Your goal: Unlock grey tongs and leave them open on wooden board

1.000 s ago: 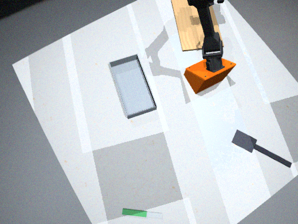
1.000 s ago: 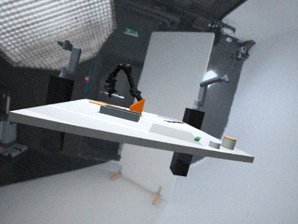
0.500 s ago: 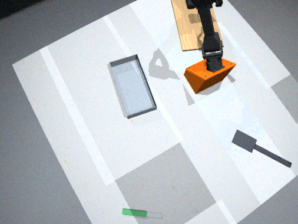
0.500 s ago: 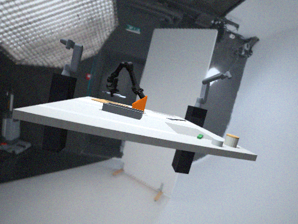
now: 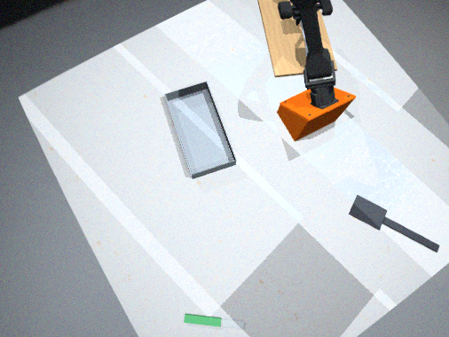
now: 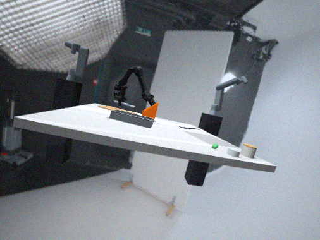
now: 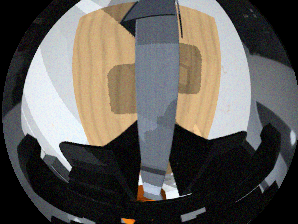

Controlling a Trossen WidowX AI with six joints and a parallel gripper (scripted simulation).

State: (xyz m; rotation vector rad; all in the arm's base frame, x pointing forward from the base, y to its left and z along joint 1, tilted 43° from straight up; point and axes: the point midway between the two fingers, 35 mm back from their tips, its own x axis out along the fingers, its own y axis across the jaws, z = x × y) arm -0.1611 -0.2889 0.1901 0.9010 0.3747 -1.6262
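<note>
My gripper tip is 5 cm above the wooden board. The rest, counted from my gripper tip: dark spatula (77 cm to the left, 12 cm ahead, 5 cm below); then roasting tin (52 cm ahead, 19 cm to the left, 3 cm below); then green-handled tool (76 cm ahead, 75 cm to the left, 5 cm below).
</note>
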